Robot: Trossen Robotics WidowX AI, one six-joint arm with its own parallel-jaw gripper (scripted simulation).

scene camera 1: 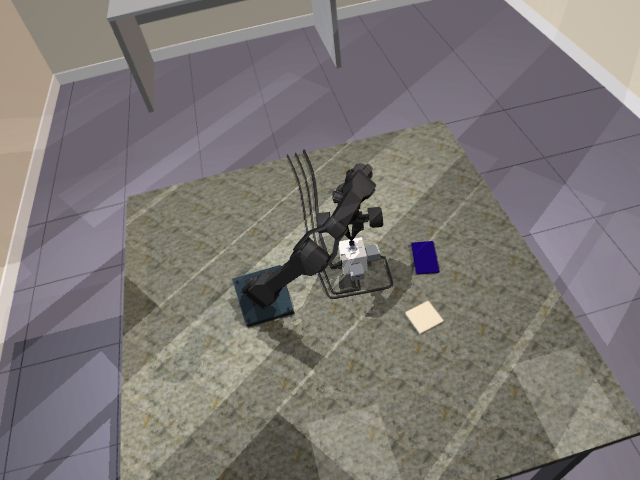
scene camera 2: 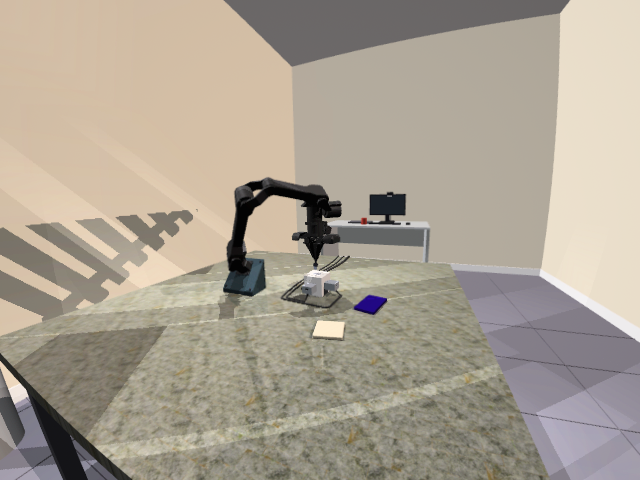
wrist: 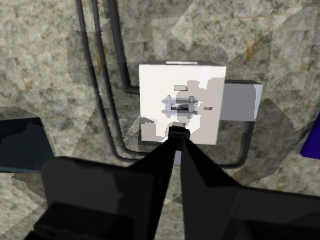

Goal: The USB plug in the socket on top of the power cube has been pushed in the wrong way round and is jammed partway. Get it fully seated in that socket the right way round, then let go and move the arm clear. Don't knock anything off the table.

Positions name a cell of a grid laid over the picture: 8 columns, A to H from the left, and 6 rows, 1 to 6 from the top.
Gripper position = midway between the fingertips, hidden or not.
My gripper (scene camera 2: D4) carries a dark USB plug. Also in view: a dark blue flat block (scene camera 1: F4) and a white power cube (scene camera 1: E4).
My gripper shows as well in scene camera 1 (scene camera 1: E3) and in the wrist view (wrist: E4).
